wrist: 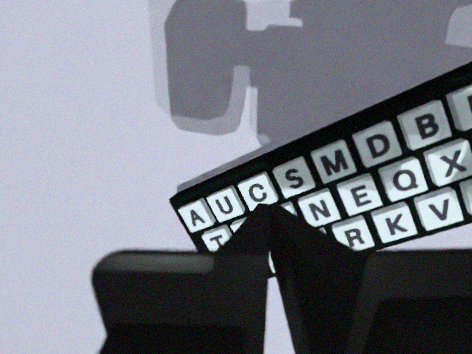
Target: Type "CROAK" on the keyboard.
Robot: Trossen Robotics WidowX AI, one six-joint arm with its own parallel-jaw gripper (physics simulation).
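Places are measured from the arm's base along level axes (x ahead, y left, z up), in metres.
Pixels of known places: gripper, fingertip midpoint: (266, 213).
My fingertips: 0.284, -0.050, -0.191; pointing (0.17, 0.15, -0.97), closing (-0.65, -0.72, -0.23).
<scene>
Ahead of a thing's pixels: the offset from my fingertips to its top centre, as dx, dy, dz. "spot": to the spot under its first point. Level surfaces: height alone.
A black keyboard {spot: +0.029, +0.046, -0.024} (182, 199) with pale letter keys lies tilted across the right side of the wrist view, running off the right edge. My gripper (267, 213) is shut and empty; its black tips overlap the lower edge of the C key {+0.006, +0.005, -0.019} (257, 193) in the view. Whether the tips touch a key I cannot tell. The A key {+0.016, +0.044, -0.019} (195, 217) is at the keyboard's left end. The R key {-0.042, -0.019, -0.019} (354, 237) and K key {-0.048, -0.039, -0.019} (395, 224) show right of the tips, in the lowest row. The O key does not show; the fingers cover that part.
Other keys in view include U {spot: +0.012, +0.024, -0.019} (224, 205), S {spot: +0.001, -0.015, -0.019} (293, 179), M {spot: -0.004, -0.035, -0.019} (333, 162), N {spot: -0.020, -0.015, -0.019} (319, 209), E {-0.025, -0.034, -0.019} (360, 195) and a partly covered T {spot: -0.003, +0.045, -0.019} (216, 241). The keyboard lies on a pale table top {dz -0.035} (75, 125). Grey shadows of the arm fall behind the keyboard.
</scene>
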